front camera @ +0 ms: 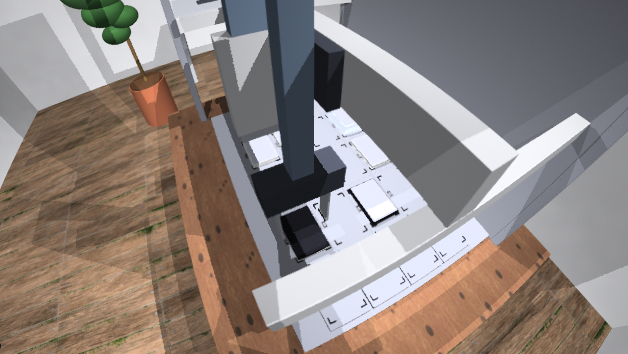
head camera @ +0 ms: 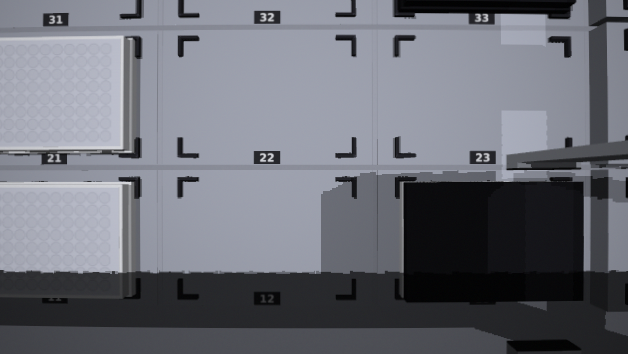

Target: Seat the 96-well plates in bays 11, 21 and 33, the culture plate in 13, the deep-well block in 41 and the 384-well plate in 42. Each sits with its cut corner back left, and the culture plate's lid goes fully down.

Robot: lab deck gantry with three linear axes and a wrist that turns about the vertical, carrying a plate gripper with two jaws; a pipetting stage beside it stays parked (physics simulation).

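Where they show: gripper, fingertip midpoint: (front camera: 302, 224) (head camera: 537, 255); robot's base, link origin: (front camera: 242, 143).
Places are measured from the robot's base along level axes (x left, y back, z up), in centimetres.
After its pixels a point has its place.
A dark-topped plate (front camera: 305, 232) {z 1.7, x 4.7, y -39.9 cm} (head camera: 492, 240) {z 1.7, x 4.4, y -39.0 cm} sits in bay 13, with a thin pale edge below its top; whether a lid is fully down cannot be told. My gripper (front camera: 299, 230) {z 5.5, x 4.3, y -39.4 cm} (head camera: 544, 255) {z 5.5, x 4.3, y -39.4 cm} is open, one jaw off each long side of this plate; in the front view the far-left jaw is hidden. White 96-well plates sit in bay 11 (head camera: 60, 230) {z 1.4, x 5.1, y -8.1 cm} and bay 21 (head camera: 60, 95) {z 1.4, x 14.8, y -8.0 cm}. A plate with black sides and a white top (front camera: 374, 201) {z 1.5, x 25.4, y -40.0 cm} is in bay 33; its black edge shows in the head view. A white plate (front camera: 370, 152) {z 1.4, x 35.0, y -24.1 cm} and a pale block (front camera: 345, 122) {z 4.2, x 33.5, y -10.7 cm} stand further back. Cut corners cannot be made out.
The parked black pipetting part (front camera: 329, 75) stands at the back of the deck. A pale gantry beam (front camera: 350, 270) {z 40.0, x -1.0, y -62.5 cm} crosses the front view and hides part of the deck. A large grey curved panel (front camera: 425, 125) rises at the right.
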